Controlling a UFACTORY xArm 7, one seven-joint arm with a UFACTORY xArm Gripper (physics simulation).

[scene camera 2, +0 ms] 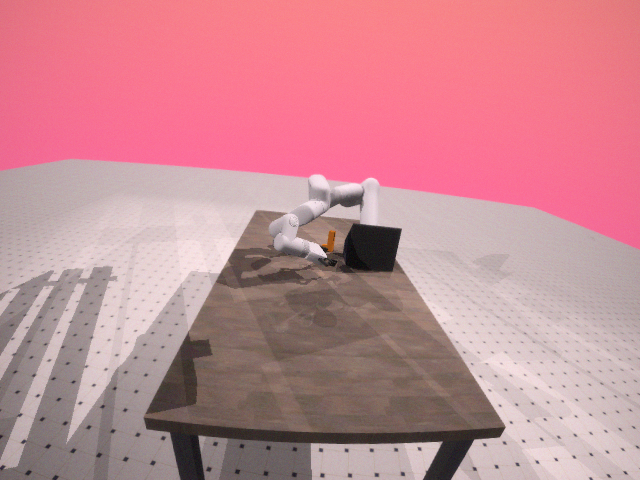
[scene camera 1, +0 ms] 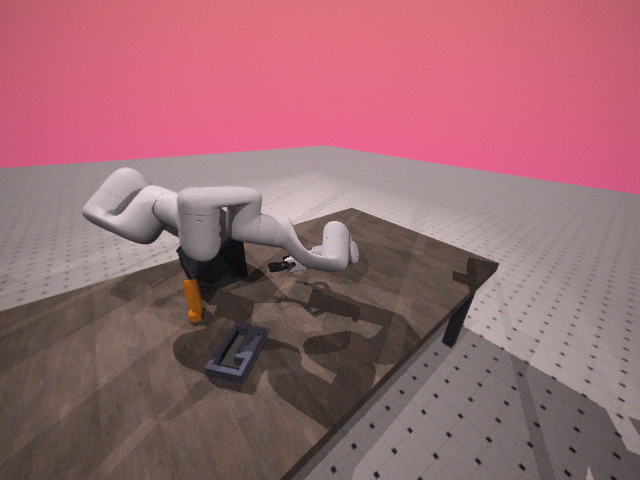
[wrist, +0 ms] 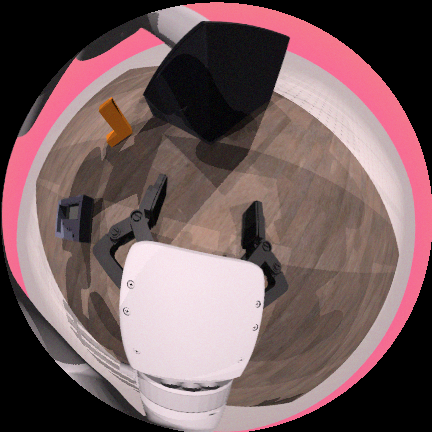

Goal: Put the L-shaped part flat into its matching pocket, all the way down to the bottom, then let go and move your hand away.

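Where they show: gripper, fingertip midpoint: (scene camera 2: 330,257) (scene camera 1: 276,264) (wrist: 208,195); arm's base, origin of the base link: (scene camera 2: 368,234) (wrist: 208,49).
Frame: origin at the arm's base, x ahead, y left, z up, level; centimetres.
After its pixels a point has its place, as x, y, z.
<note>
The orange L-shaped part (scene camera 1: 192,299) @(19.5, -9.8, -9.2) (scene camera 2: 331,241) @(17.9, -7.7, -9.3) (wrist: 116,121) @(18.4, -7.8, -9.6) stands upright on the table, its long leg up and its short foot at the bottom. The grey-blue tray with the pocket (scene camera 1: 224,373) @(45.9, -7.8, -12.0) (wrist: 85,220) @(35.9, 2.0, -13.3) lies flat on the table, apart from the part; it does not show in scene camera 2, where the arm is in front. My gripper (wrist: 208,195) @(17.5, 18.1, -7.4) is open and empty, low over the table. In scene camera 1 its dark fingers (scene camera 1: 280,266) @(17.5, 18.1, -7.4) show behind the forearm, and in scene camera 2 the gripper (scene camera 2: 329,261) @(17.5, 18.1, -7.4) is between the arm's wrist and the black box.
A big black box (scene camera 1: 219,263) @(10.2, 0.7, -5.3) (scene camera 2: 373,248) @(-2.2, 8.7, -4.0) (wrist: 225,75) @(6.0, 9.4, -2.0) stands beside the L-shaped part, near the arm's base. The white arm (scene camera 1: 219,198) @(31.9, -0.1, 23.6) (scene camera 2: 307,211) @(30.2, 18.2, 12.3) arches over the wooden table (scene camera 1: 103,392) @(33.7, -30.7, -15.1) (scene camera 2: 320,382) @(16.8, 84.6, -15.2). The table's edge (scene camera 1: 382,384) @(64.4, 24.2, -18.6) runs along the right in scene camera 1.
</note>
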